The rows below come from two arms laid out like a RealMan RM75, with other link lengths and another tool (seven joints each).
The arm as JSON. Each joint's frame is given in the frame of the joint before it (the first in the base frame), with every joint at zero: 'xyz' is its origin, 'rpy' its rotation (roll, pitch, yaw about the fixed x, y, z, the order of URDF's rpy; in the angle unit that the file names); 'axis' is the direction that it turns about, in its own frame. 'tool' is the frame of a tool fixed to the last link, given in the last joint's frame.
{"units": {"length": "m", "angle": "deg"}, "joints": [
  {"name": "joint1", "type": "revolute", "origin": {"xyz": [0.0, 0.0, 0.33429], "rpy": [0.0, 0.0, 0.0]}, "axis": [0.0, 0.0, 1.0]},
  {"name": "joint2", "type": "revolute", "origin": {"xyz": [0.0, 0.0, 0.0], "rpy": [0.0, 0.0, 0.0]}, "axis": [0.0, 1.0, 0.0]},
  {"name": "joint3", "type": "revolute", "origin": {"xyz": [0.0, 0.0, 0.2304], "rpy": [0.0, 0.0, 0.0]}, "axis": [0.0, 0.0, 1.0]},
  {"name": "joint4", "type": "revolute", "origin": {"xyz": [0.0, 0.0, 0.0], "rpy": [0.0, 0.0, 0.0]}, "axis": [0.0, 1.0, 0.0]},
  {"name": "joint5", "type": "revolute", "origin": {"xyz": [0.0, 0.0, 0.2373], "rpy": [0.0, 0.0, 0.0]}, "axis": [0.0, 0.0, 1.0]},
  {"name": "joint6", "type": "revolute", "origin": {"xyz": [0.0, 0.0, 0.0], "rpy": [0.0, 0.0, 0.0]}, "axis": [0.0, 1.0, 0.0]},
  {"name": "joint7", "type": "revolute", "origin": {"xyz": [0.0, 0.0, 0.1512], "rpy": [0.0, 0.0, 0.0]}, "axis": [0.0, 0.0, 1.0]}
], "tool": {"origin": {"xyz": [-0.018, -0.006, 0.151], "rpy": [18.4, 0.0, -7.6]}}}
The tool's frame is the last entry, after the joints.
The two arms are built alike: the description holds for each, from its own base.
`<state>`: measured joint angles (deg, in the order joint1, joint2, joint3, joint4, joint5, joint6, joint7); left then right.
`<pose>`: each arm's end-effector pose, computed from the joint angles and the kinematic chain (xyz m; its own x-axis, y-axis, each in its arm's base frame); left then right.
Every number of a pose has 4 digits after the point.
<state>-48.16 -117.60 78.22 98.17 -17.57 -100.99 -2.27 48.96 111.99 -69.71 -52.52 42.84 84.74 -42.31</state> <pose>-0.1158 0.4486 0.0731 0.5573 0.7979 0.2296 0.5050 -0.1063 -0.8566 0.1872 0.4592 -0.0318 0.8210 -0.5488 0.1578 -0.3798 -0.7311 -0.5668</pose>
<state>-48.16 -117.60 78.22 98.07 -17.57 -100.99 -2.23 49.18 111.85 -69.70 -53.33 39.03 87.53 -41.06</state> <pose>-0.1163 0.4485 0.0728 0.5567 0.7988 0.2283 0.5044 -0.1067 -0.8568 0.2039 0.4514 -0.0244 0.7950 -0.5632 0.2254 -0.3569 -0.7347 -0.5769</pose>
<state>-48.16 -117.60 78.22 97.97 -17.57 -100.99 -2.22 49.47 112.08 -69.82 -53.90 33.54 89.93 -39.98</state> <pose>-0.1168 0.4484 0.0726 0.5557 0.7997 0.2273 0.5042 -0.1068 -0.8570 0.2272 0.4444 -0.0152 0.7560 -0.5771 0.3089 -0.3177 -0.7361 -0.5977</pose>
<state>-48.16 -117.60 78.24 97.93 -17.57 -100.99 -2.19 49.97 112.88 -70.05 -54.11 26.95 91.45 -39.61</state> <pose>-0.1170 0.4483 0.0725 0.5557 0.7999 0.2263 0.5037 -0.1074 -0.8572 0.2514 0.4397 -0.0058 0.7120 -0.5794 0.3967 -0.2575 -0.7410 -0.6201</pose>
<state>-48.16 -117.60 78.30 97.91 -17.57 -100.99 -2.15 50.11 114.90 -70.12 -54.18 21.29 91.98 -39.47</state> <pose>-0.1171 0.4482 0.0722 0.5565 0.7998 0.2248 0.5026 -0.1087 -0.8576 0.2674 0.4325 -0.0068 0.6764 -0.5757 0.4594 -0.2135 -0.7502 -0.6258</pose>
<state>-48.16 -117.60 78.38 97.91 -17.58 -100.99 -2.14 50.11 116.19 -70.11 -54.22 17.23 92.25 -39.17</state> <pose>-0.1170 0.4481 0.0719 0.5574 0.7996 0.2235 0.5018 -0.1100 -0.8580 0.2794 0.4284 -0.0050 0.6462 -0.5774 0.4990 -0.1833 -0.7522 -0.6330</pose>
